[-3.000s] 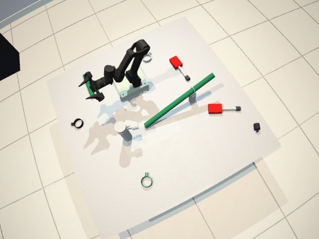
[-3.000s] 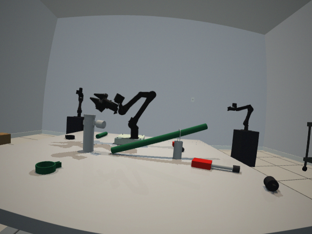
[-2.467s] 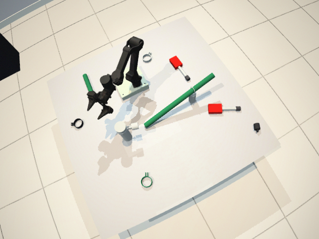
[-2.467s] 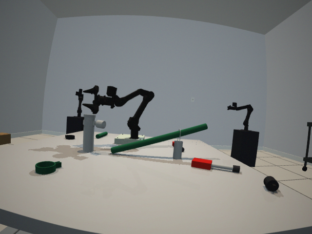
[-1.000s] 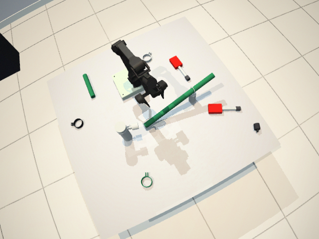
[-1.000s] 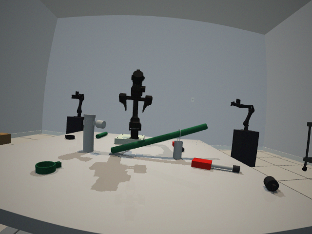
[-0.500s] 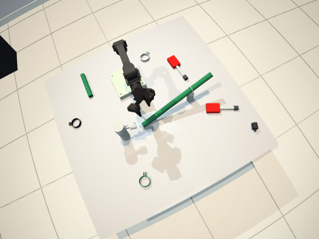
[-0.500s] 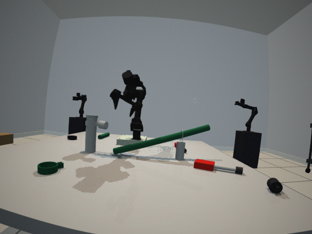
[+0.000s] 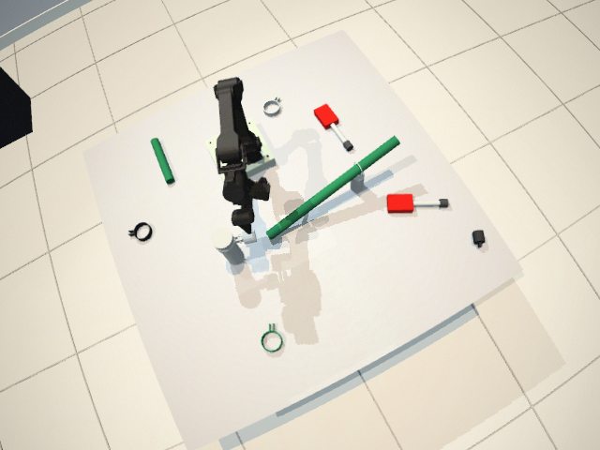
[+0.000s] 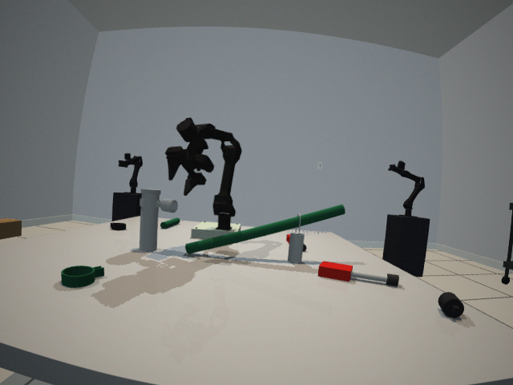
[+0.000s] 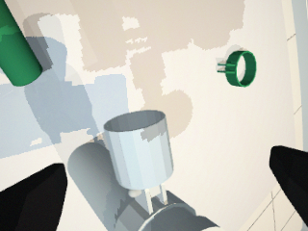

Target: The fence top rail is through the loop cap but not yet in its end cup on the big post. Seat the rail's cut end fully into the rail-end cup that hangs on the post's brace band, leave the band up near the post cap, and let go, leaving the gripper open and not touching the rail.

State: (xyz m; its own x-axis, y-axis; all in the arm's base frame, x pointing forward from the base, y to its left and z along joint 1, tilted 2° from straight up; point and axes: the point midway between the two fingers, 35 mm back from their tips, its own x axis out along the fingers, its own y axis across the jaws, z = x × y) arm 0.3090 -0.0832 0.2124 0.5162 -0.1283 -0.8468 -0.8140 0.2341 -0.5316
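My gripper tip is now 6 cm above the grey rail-end cup, 3 cm to the left of it and 1 cm short of it. From my gripper tip the other things lie so: short green pipe: 50 cm behind, 25 cm to the right, 20 cm below; then black cap: 70 cm to the left, 30 cm ahead, 20 cm below; then short grey post: 40 cm to the left, 11 cm below, 7 cm behind.
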